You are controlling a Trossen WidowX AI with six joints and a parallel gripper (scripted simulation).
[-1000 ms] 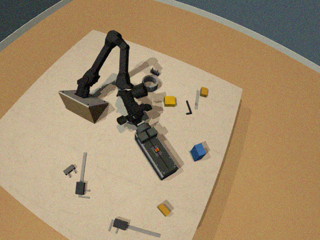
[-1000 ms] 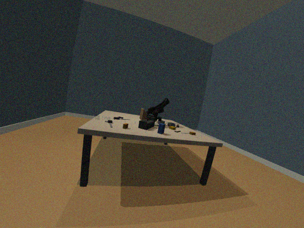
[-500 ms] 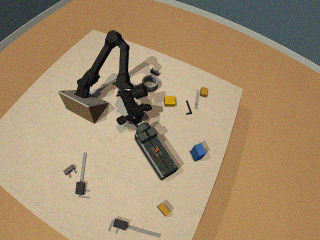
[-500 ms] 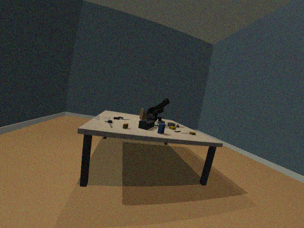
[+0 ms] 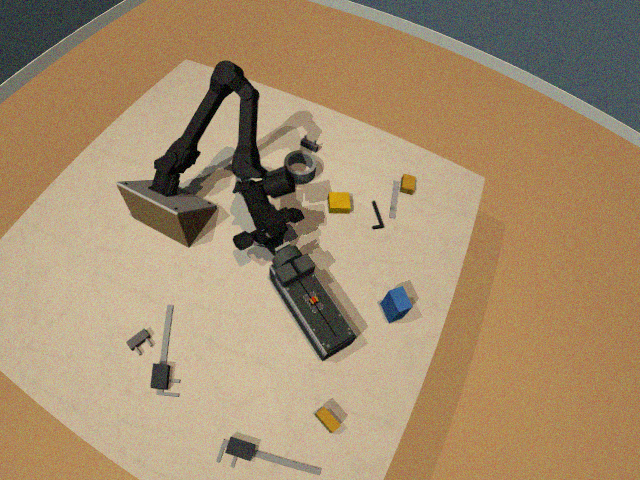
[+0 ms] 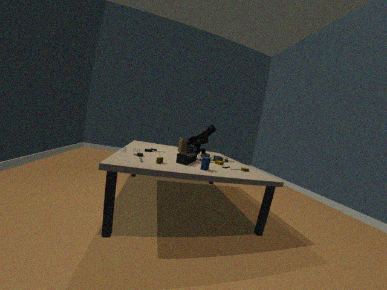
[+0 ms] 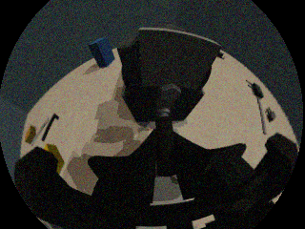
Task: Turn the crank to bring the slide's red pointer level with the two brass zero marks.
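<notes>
My gripper tip is 30 mm below the crank handle, 20 mm past it and 10 mm to the right of it. Round my gripper tip: yellow block: 240 mm to the left, 80 mm ahead, 20 mm below; then red pointer: 130 mm ahead, 100 mm to the right, 50 mm above; then black hex key: 240 mm to the left, 210 mm ahead, 30 mm below.
</notes>
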